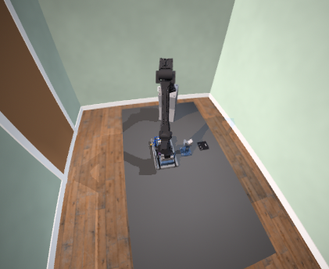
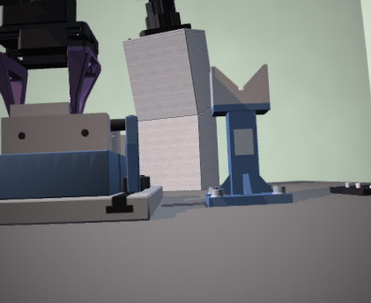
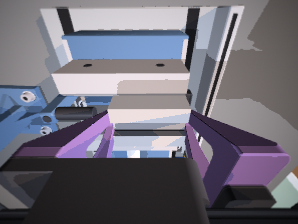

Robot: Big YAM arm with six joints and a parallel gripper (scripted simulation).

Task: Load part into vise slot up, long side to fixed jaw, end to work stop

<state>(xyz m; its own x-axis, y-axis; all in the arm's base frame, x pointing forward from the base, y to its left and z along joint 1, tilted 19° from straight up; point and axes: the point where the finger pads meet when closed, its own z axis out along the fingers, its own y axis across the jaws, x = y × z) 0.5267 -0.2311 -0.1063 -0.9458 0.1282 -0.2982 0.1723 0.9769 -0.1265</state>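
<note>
Right now the part is right at my hand. From my hand the other things lie so: dark work stop rod: 70 mm to the left, 10 mm below, 10 mm ahead; moving jaw: 30 mm to the left, 30 mm behind, 20 mm below; fixed jaw: 30 mm ahead, 20 mm to the left, 20 mm below.
</note>
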